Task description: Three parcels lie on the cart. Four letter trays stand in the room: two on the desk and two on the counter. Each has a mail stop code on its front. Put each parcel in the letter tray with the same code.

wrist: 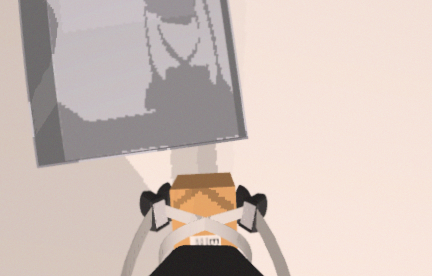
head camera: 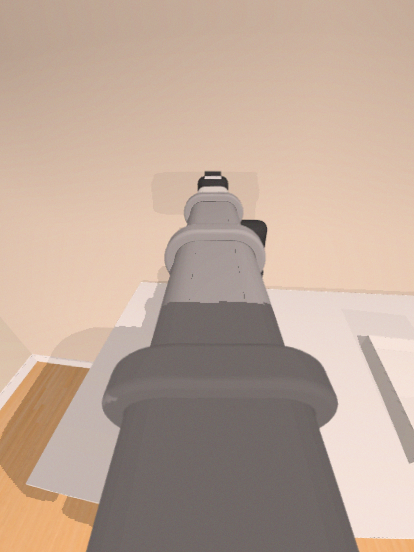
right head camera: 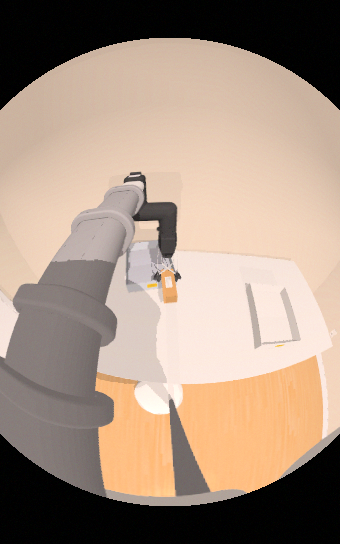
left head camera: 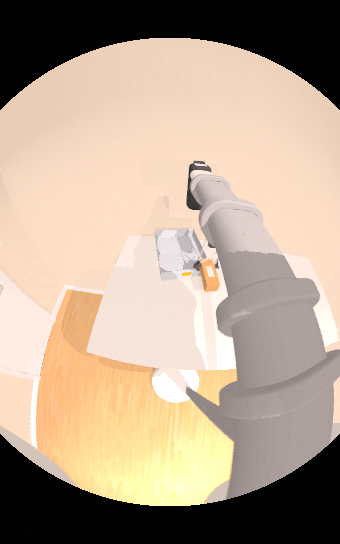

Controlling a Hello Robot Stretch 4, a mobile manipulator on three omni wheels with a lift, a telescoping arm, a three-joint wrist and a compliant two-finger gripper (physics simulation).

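Places are measured from the robot's base along level axes (x back, y right, z up), in centimetres.
Pixels of known places: gripper, fingertip midpoint: [wrist: 204, 198] [right head camera: 166, 280]; robot's base, link origin: [right head camera: 159, 391] [left head camera: 174, 379].
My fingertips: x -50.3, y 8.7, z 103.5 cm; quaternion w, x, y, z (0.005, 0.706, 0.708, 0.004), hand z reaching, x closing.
For each thing: its top centre in the pictures, then the offset to it from my fingertips. Level surfaces: height alone.
- orange parcel, top centre: [wrist: 207, 265] [right head camera: 168, 280] [left head camera: 210, 269] dx +4.2, dy +0.4, dz +5.0 cm
- grey letter tray, top centre: [wrist: 123, 12] [left head camera: 179, 246] [right head camera: 147, 257] dx -20.5, dy -10.2, dz -5.0 cm
- white letter tray, top centre: [right head camera: 276, 310] dx +17.7, dy +52.7, dz -5.0 cm
- white table top, surface height: dz -11.2 cm
- wooden floor, surface height: dz -106.2 cm
An orange parcel [left head camera: 210, 281] [right head camera: 170, 295] [wrist: 202, 202] with a white label is between the fingertips of my gripper [right head camera: 168, 276] [wrist: 204, 198], which is shut on it. The label's code is partly hidden and not readable. A grey letter tray [left head camera: 161, 267] [right head camera: 131, 288] [wrist: 42, 115] with a yellow tag stands just beyond the parcel. In the wrist view the parcel is outside the tray's near wall, apart from it in the picture. A white letter tray [head camera: 387, 400] [right head camera: 253, 315] with a yellow tag stands to the right. Neither tag's code is readable. The other parcels and the cart do not show.
Both trays stand on a white table top [head camera: 80, 425] [left head camera: 140, 320] [right head camera: 210, 340] against a beige wall. The telescoping arm [head camera: 215, 450] [left head camera: 280, 340] [right head camera: 75, 300] reaches over it. A round white object [left head camera: 167, 387] [right head camera: 152, 400] is at the table's front edge, above the wooden floor [left head camera: 125, 425] [right head camera: 250, 425].
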